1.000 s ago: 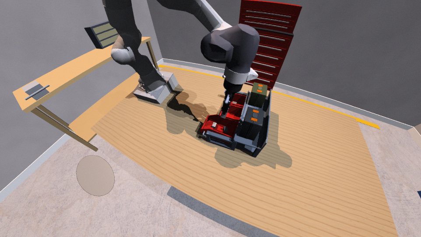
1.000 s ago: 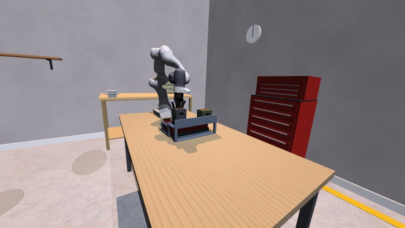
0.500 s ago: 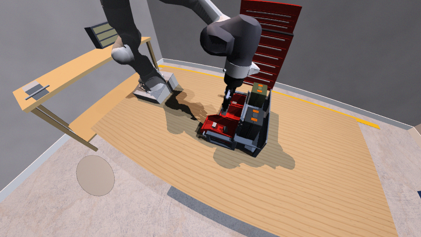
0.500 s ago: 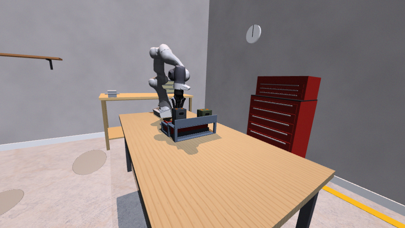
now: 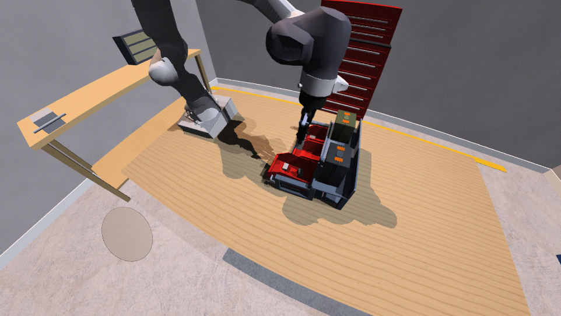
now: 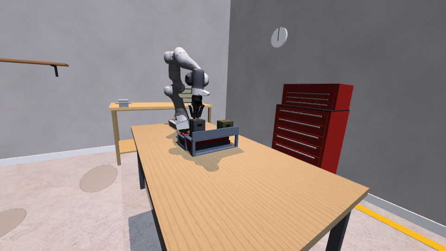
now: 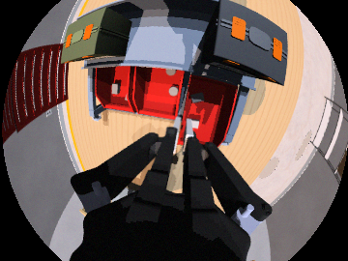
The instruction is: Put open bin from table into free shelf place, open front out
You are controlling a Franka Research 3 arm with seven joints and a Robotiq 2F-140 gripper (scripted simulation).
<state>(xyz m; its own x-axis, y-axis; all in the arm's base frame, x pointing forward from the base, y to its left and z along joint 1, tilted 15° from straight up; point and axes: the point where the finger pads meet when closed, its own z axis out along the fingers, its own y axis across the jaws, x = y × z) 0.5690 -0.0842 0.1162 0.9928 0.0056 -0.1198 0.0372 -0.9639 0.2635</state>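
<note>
Right now my hand is 14 cm short of the dark grey box, 5 cm to the left of it and 1 cm above it. From my hand the other things lie so: olive green box: 18 cm to the left, 14 cm ahead, 3 cm below.
</note>
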